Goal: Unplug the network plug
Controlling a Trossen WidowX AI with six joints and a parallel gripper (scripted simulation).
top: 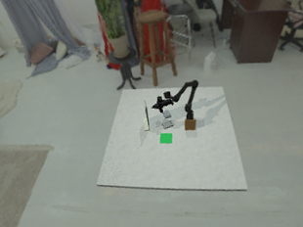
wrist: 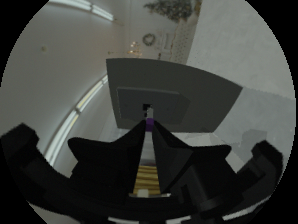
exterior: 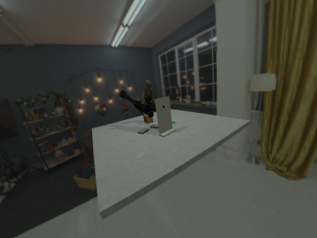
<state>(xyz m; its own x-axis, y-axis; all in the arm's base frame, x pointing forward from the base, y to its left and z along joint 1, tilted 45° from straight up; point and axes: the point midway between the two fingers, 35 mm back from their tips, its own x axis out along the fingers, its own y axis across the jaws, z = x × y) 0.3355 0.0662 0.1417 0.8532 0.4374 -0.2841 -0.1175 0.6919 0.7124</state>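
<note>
Now: the green marked square 150 mm behind my gripper tip, 190 mm to the left of it and 240 mm below it. Round my gripper tip: plug: 10 mm ahead; panel: 70 mm ahead, 30 mm to the left, 90 mm below.
</note>
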